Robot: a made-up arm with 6 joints.
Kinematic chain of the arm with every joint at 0, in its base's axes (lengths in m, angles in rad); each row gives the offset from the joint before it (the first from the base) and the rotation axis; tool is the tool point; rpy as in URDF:
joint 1: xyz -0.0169 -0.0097 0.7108 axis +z
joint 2: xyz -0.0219 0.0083 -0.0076 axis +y
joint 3: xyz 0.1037 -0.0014 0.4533 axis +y
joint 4: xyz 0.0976 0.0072 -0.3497 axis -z
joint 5: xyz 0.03 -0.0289 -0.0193 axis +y
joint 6: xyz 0.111 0 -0.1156 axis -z
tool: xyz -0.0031 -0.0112 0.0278 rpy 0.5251 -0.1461 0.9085
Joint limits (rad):
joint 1: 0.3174..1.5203
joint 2: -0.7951..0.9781
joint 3: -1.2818..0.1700
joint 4: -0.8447..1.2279
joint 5: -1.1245..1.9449
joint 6: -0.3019..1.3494
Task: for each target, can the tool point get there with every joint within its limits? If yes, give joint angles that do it. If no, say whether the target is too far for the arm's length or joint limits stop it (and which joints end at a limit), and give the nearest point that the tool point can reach.
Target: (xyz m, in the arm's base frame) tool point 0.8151 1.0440 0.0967
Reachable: no: too far | nearest point 0.4584 0.5922 0.4771 | short by 0.690 m
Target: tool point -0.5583 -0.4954 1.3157
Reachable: no: joint limits stop it (at a limit: joint 2, joint 3, joint 4, joint 5, joint 6) | nearest point -0.1341 -0.1148 1.4464 | short by 0.585 m
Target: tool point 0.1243 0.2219 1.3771
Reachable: yes | joints 0.8804 -0.6087 -1.0381 -0.5630 0.2759 0.4685
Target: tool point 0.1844 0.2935 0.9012
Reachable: yes | joints 0.7966 -0.1462 -0.1166 -0.5526 -0.8440 -0.1392
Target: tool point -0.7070 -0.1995 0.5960
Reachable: no: joint limits stop it (at a limit: joint 1, joint 2, joint 3, joint 4, joint 5, joint 6) | nearest point -0.1032 0.0165 0.6638 | short by 0.645 m
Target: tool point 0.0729 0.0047 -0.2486
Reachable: no: joint limits stop it (at a limit: joint 1, joint 2, joint 6) | nearest point 0.2318 0.0784 0.3558 | short by 0.629 m
